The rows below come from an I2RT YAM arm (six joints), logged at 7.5 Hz.
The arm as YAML. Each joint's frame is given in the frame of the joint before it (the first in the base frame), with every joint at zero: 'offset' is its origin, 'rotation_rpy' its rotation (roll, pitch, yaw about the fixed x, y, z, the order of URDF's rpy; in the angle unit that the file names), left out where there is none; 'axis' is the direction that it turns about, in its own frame. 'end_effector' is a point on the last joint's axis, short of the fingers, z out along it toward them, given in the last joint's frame.
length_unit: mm
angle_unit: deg
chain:
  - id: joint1
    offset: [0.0, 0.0, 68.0]
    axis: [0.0, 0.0, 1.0]
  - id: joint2
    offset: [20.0, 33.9, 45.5]
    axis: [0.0, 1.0, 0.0]
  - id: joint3
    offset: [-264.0, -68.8, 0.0]
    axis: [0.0, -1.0, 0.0]
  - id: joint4
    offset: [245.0, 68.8, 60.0]
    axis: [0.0, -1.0, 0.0]
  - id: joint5
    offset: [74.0, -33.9, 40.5]
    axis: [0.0, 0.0, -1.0]
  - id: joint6
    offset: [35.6, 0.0, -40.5]
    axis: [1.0, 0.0, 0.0]
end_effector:
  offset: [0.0, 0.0, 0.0]
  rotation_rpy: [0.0, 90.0, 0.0]
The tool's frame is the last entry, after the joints.
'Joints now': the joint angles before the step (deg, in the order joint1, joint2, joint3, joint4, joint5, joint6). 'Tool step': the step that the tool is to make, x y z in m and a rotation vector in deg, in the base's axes. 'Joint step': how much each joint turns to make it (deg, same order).
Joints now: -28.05, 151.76, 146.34, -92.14, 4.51, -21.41
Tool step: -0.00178, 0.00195, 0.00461, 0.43, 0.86, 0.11
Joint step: 0.11, 0.00, 1.00, -1.96, 0.02, 0.00
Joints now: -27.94, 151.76, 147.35, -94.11, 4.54, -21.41
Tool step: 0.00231, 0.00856, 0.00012, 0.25, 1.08, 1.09
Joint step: 1.05, 0.03, 0.01, -1.05, 0.28, 0.00
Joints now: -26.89, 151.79, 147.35, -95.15, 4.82, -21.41
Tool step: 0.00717, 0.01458, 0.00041, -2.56, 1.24, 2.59
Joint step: 2.14, -0.02, 0.01, -0.04, 2.88, 0.03
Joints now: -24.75, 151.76, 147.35, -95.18, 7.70, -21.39
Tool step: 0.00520, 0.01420, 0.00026, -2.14, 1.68, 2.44
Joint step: 1.99, 0.02, -0.01, -0.65, 2.67, 0.01
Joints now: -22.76, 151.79, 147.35, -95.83, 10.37, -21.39
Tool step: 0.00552, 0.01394, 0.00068, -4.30, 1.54, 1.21
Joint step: 2.09, -0.01, 0.00, -0.22, 4.33, 1.73
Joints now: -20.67, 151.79, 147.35, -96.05, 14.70, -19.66
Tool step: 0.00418, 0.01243, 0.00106, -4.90, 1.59, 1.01
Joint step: 1.91, -0.01, 0.00, -0.41, 4.89, 1.92
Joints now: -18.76, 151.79, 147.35, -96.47, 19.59, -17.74
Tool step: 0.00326, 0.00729, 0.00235, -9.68, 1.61, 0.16
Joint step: 1.57, 0.00, 0.00, 0.00, 9.27, 3.52
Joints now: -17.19, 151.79, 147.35, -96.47, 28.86, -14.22
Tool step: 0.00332, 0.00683, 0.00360, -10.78, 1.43, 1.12
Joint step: 1.53, -0.01, -0.02, 0.04, 10.48, 2.93
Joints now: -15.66, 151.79, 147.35, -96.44, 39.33, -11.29
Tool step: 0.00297, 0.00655, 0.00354, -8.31, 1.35, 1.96
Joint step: 1.29, 0.00, 0.00, -0.03, 8.35, 1.27
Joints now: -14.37, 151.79, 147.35, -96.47, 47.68, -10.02
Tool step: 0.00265, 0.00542, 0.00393, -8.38, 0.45, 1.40
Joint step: 1.07, 0.00, 0.01, -0.01, 8.16, 1.99
